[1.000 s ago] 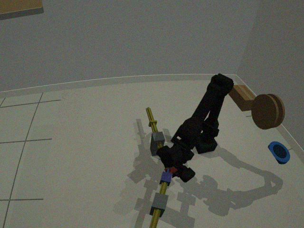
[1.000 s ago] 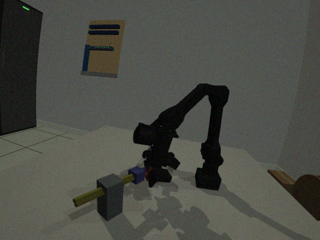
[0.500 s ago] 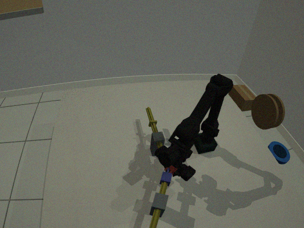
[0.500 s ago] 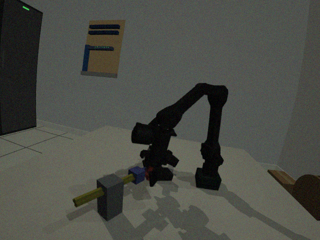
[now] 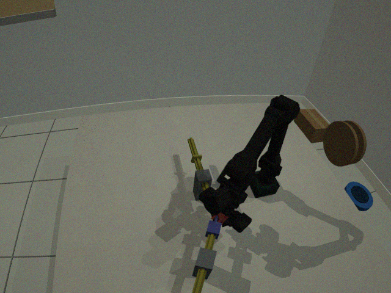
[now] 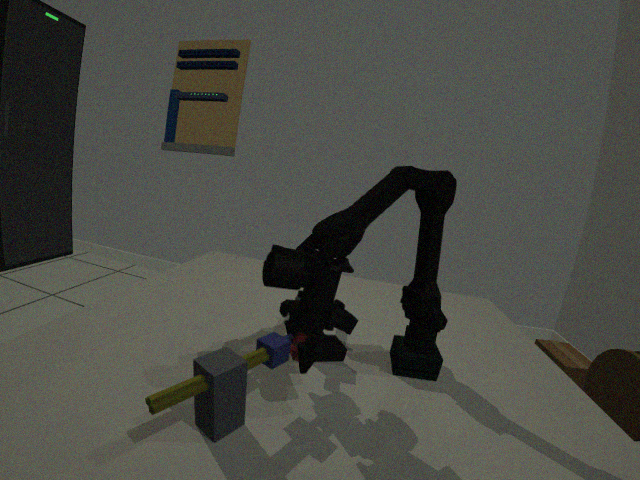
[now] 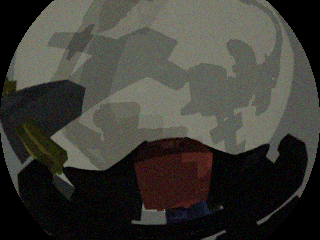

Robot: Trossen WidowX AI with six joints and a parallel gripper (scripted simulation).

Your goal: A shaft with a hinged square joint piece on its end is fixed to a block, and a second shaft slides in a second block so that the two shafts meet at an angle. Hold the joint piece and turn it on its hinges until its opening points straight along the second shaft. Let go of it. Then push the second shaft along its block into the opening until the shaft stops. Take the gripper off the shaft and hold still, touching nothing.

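Now: gripper tip 4 cm below the red joint piece.
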